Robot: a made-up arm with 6 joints.
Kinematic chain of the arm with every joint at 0, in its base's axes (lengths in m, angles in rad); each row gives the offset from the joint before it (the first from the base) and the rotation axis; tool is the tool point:
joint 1: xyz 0 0 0.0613 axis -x
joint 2: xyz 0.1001 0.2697 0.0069 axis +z
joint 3: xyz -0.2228 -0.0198 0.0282 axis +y
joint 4: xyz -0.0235 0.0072 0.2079 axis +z
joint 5: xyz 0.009 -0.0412 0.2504 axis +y
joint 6: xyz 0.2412 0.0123 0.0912 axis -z
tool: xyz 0.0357 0.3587 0
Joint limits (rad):
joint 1: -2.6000..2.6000
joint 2: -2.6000..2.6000
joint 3: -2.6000..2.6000
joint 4: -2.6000..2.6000
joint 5: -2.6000..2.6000
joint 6: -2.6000..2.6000
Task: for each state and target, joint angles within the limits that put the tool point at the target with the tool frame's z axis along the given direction. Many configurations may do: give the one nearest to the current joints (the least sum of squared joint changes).
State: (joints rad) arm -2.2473 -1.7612 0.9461 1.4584 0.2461 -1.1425
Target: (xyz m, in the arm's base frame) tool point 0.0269 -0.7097 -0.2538 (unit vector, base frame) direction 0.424 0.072 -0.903
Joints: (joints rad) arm -2.5972 -1.5148 0.1054 0.6954 0.6616 -1.7063
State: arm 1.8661 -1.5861 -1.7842 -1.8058 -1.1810 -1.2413
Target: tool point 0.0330 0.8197 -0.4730 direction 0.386 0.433 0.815
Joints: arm 1.1088 -1.8350 -0.9387 -2.6000 -1.4635 -0.6341
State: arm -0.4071 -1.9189 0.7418 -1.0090 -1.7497 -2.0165
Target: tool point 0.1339 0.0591 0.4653 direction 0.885 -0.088 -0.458
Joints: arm -0.6353 -2.2014 0.8060 -1.6346 -1.9777 -1.6777
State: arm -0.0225 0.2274 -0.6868 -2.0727 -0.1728 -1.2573
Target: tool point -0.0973 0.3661 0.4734 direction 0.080 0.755 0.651
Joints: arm 0.3839 0.4455 -0.2426 -2.4692 -0.6505 -1.3766
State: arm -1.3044 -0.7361 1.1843 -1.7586 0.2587 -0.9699
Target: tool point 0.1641 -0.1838 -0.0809 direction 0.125 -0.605 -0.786
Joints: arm -1.7706 -0.5989 0.9514 -2.1962 0.6136 -0.6133
